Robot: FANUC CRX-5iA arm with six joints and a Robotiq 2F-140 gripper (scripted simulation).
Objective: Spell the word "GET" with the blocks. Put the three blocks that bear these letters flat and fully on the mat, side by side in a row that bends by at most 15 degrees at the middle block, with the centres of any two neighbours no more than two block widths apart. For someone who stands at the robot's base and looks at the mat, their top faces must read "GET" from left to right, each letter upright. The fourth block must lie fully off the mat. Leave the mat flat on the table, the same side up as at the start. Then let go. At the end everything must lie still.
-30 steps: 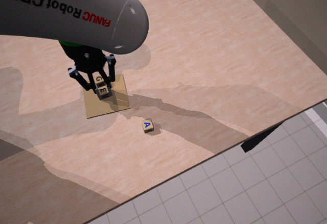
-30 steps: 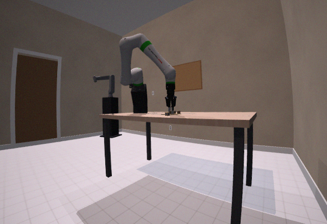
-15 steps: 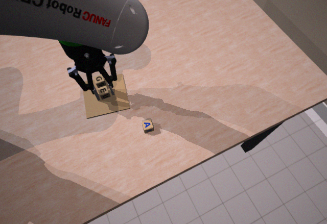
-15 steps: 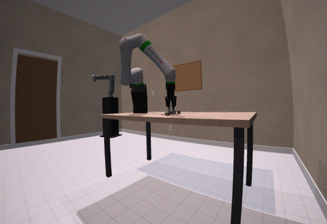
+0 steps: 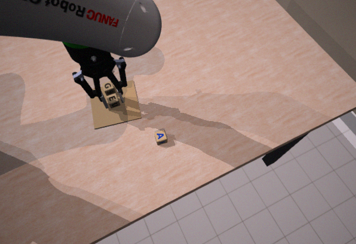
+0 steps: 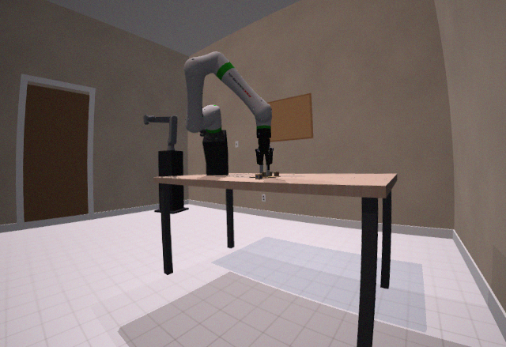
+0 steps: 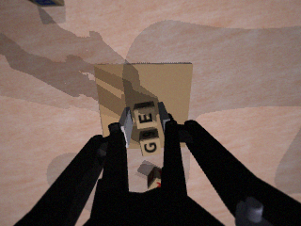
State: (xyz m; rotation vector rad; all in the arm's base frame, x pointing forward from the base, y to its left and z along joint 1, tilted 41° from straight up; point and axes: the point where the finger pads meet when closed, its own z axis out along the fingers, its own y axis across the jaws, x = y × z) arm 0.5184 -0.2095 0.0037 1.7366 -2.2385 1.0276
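Right now the tan mat is 4 cm below my hand.
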